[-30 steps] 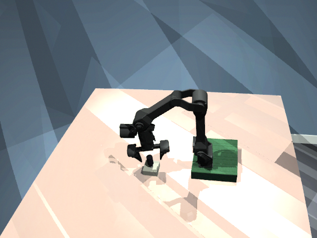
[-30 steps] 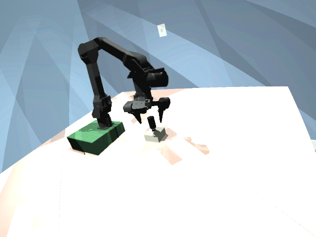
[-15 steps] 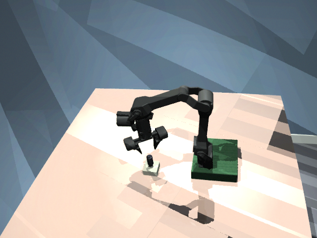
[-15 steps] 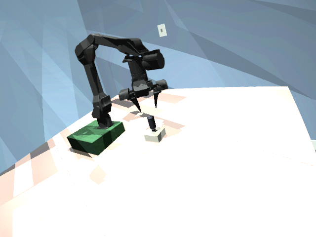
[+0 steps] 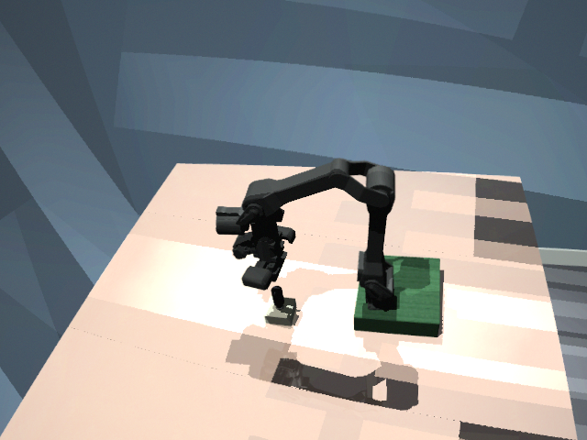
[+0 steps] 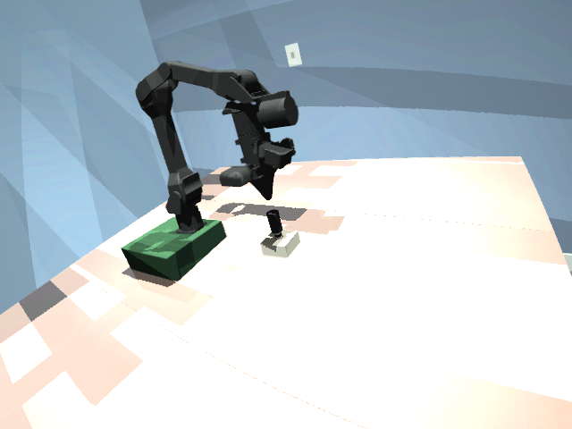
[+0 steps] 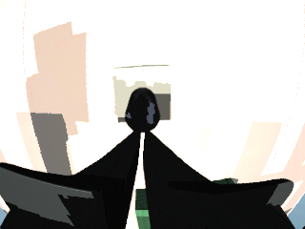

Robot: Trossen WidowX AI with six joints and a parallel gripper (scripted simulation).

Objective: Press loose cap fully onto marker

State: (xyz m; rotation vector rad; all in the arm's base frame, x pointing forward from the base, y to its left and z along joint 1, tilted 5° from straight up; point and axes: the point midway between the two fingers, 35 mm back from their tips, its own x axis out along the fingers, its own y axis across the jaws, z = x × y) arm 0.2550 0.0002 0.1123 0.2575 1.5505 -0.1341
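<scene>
Now: the dark cap 6 cm below my gripper tip.
</scene>
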